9 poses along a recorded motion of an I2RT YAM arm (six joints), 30 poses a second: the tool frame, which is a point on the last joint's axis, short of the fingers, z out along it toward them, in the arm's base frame.
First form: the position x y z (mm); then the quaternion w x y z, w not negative.
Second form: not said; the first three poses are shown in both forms.
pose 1, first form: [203.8, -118.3, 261.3, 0.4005, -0.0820, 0.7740, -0.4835]
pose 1, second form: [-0.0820, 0.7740, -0.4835, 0.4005, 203.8, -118.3, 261.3]
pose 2, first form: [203.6, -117.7, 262.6, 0.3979, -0.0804, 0.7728, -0.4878]
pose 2, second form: [-0.0804, 0.7728, -0.4878, 0.3979, 203.6, -117.7, 262.6]
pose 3, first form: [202.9, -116.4, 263.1, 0.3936, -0.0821, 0.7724, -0.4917]
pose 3, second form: [-0.0821, 0.7724, -0.4917, 0.3936, 202.9, -116.4, 263.1]
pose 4, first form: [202.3, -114.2, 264.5, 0.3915, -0.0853, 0.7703, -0.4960]
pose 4, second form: [-0.0853, 0.7703, -0.4960, 0.3915, 202.3, -114.2, 264.5]
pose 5, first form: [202.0, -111.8, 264.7, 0.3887, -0.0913, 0.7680, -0.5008]
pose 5, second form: [-0.0913, 0.7680, -0.5008, 0.3887, 202.0, -111.8, 264.7]
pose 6, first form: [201.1, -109.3, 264.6, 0.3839, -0.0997, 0.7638, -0.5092]
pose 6, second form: [-0.0997, 0.7638, -0.5092, 0.3839, 201.1, -109.3, 264.6]
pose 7, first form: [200.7, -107.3, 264.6, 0.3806, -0.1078, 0.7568, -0.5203]
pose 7, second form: [-0.1078, 0.7568, -0.5203, 0.3806, 200.7, -107.3, 264.6]
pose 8, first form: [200.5, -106.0, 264.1, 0.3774, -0.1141, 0.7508, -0.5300]
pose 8, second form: [-0.1141, 0.7508, -0.5300, 0.3774, 200.5, -106.0, 264.1]
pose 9, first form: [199.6, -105.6, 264.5, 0.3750, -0.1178, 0.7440, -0.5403]
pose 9, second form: [-0.1178, 0.7440, -0.5403, 0.3750, 199.6, -105.6, 264.5]
